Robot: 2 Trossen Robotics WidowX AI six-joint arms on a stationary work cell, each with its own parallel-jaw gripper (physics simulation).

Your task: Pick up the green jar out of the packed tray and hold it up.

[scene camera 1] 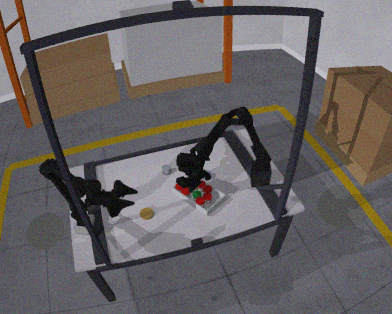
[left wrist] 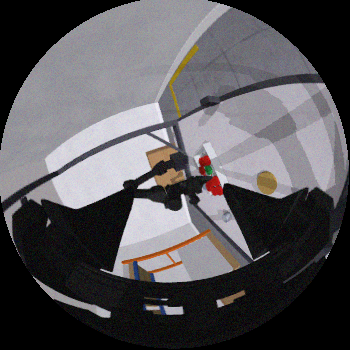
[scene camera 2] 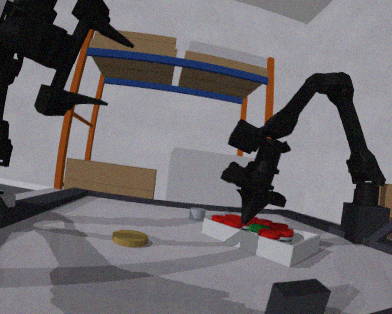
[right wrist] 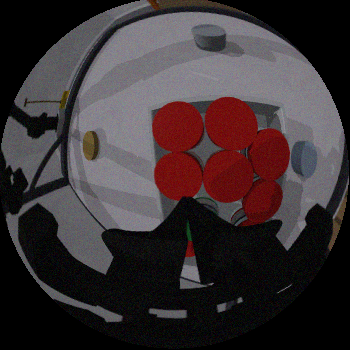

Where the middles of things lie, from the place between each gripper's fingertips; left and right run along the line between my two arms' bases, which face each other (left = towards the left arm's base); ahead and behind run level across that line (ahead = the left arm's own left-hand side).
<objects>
Right now my left hand is 32 cm to the left of the grey tray (right wrist: 205,147), 29 cm above it and 15 cm short of it. Round my left hand: blue-grey cylinder (right wrist: 303,157) (42 cm to the right, 27 cm ahead, 26 cm below).
My right gripper is now 4 cm to the left of the grey tray and 6 cm above it. The rest, counted from my right hand: blue-grey cylinder (12 cm ahead, 14 cm to the right, 3 cm below).
</objects>
